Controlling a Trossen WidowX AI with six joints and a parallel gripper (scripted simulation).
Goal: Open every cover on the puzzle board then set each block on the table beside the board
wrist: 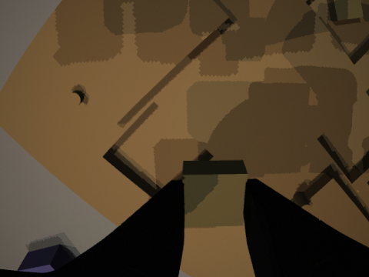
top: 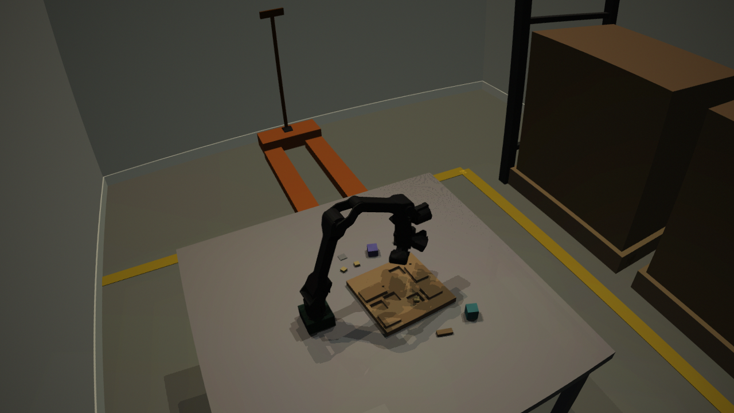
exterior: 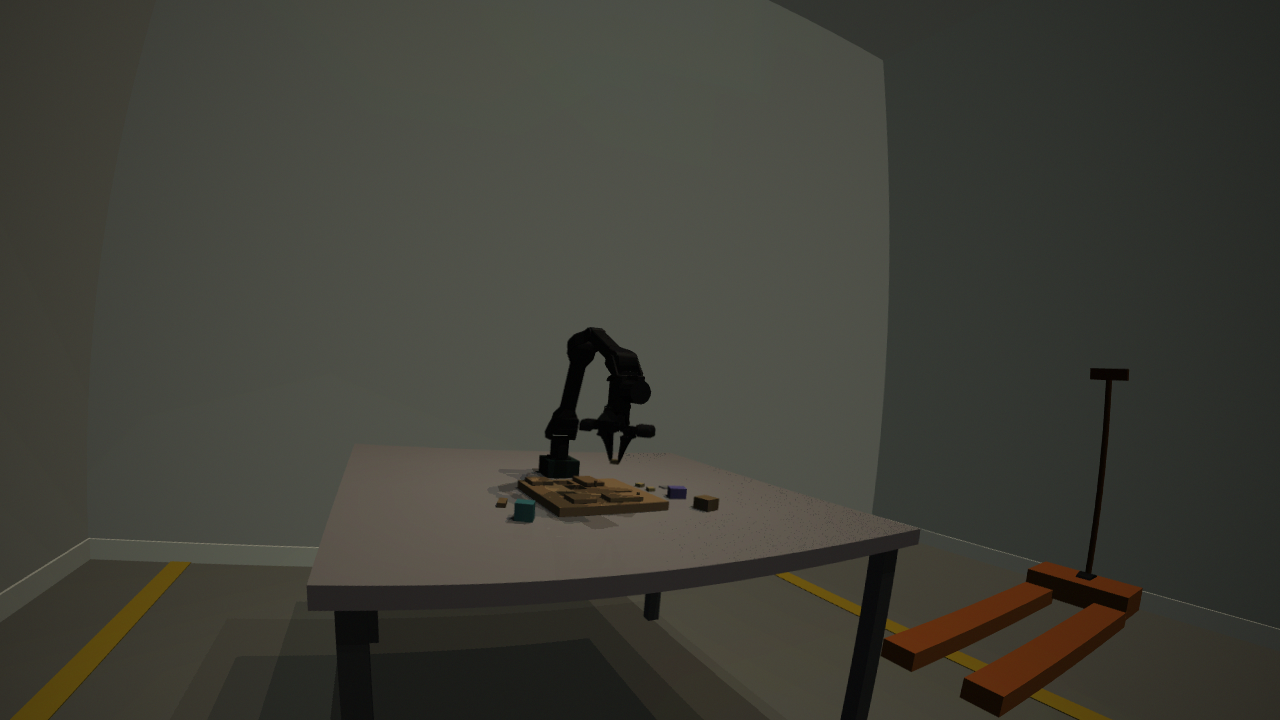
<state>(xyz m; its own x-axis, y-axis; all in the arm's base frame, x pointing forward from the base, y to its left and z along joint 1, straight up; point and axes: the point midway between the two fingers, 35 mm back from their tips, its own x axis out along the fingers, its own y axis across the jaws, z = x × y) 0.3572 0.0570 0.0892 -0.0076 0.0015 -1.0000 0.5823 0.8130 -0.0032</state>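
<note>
The wooden puzzle board is 9 cm below my gripper tip, 7 cm to the right of it and 3 cm behind it. From my gripper tip the other things lie so: brown block 22 cm to the left, 10 cm ahead, 9 cm below; purple block 20 cm to the left, 9 cm below, 4 cm behind; grey tile 23 cm to the left, 16 cm behind, 11 cm below.
</note>
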